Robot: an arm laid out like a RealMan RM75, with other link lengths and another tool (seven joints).
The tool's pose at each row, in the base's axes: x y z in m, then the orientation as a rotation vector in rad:
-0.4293, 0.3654, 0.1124, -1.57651, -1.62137, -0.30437
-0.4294, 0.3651, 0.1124, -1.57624, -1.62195, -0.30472
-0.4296, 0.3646, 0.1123, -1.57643, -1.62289, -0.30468
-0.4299, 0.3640, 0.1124, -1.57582, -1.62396, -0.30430
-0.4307, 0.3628, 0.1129, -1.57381, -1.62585, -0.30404
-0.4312, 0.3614, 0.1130, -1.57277, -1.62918, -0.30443
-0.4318, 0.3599, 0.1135, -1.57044, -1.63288, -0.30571
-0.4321, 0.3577, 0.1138, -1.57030, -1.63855, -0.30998
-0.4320, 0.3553, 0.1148, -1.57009, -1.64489, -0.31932
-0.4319, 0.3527, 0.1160, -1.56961, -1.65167, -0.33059
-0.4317, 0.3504, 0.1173, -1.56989, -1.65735, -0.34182
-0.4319, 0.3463, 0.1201, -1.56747, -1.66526, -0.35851
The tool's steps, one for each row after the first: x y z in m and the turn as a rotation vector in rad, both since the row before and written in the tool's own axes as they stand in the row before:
-0.0002, -0.0001, -0.0002, -0.00016, -0.00012, -0.00057
-0.0005, -0.0002, -0.0002, -0.00032, -0.00073, -0.00043
-0.0004, -0.0004, -0.0004, 0.00037, -0.00062, -0.00075
-0.0006, -0.0011, -0.0008, 0.00102, -0.00053, -0.00189
-0.0010, -0.0008, -0.0008, -0.00032, -0.00162, -0.00248
-0.0008, -0.0010, -0.0011, -0.00009, -0.00094, -0.00358
-0.0014, -0.0008, -0.0016, -0.00370, -0.00190, -0.00471
-0.0010, -0.0007, -0.0023, -0.00676, -0.00015, -0.00683
-0.0010, -0.0008, -0.0026, -0.00783, 0.00046, -0.00784
-0.0007, -0.0007, -0.0025, -0.00806, 0.00081, -0.00686
-0.0010, -0.0019, -0.0045, -0.01009, 0.00273, -0.01116

